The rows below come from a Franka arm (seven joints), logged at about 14 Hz.
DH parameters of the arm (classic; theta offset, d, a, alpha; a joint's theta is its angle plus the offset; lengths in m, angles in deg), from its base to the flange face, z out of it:
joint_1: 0 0.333 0 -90
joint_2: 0 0 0 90
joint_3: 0 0.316 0.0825 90
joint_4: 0 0 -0.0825 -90
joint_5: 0 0.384 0 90
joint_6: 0 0 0.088 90
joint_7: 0 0.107 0 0
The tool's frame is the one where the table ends.
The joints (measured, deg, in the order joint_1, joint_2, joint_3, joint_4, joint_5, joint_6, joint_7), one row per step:
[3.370, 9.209, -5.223, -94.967, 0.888, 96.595, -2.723]
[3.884, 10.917, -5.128, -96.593, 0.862, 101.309, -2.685]
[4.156, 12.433, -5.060, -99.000, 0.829, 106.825, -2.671]
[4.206, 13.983, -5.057, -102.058, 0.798, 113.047, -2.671]
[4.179, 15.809, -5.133, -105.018, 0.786, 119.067, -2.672]
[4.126, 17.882, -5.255, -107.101, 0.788, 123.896, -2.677]
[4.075, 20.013, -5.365, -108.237, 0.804, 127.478, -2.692]
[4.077, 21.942, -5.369, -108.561, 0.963, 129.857, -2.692]
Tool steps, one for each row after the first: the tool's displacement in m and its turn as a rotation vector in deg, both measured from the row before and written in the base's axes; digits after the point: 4 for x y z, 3 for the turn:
[0.0103, 0.0062, -0.0250, -0.220, -1.380, 0.556]
[0.0075, 0.0033, -0.0283, -0.205, -1.594, 0.315]
[0.0046, 0.0002, -0.0327, -0.217, -1.617, 0.048]
[0.0022, -0.0015, -0.0347, -0.242, -1.240, -0.097]
[0.0013, -0.0021, -0.0317, -0.259, -0.680, -0.149]
[0.0014, -0.0019, -0.0265, -0.244, -0.322, -0.116]
[0.0021, -0.0001, -0.0199, -0.072, -0.135, -0.062]

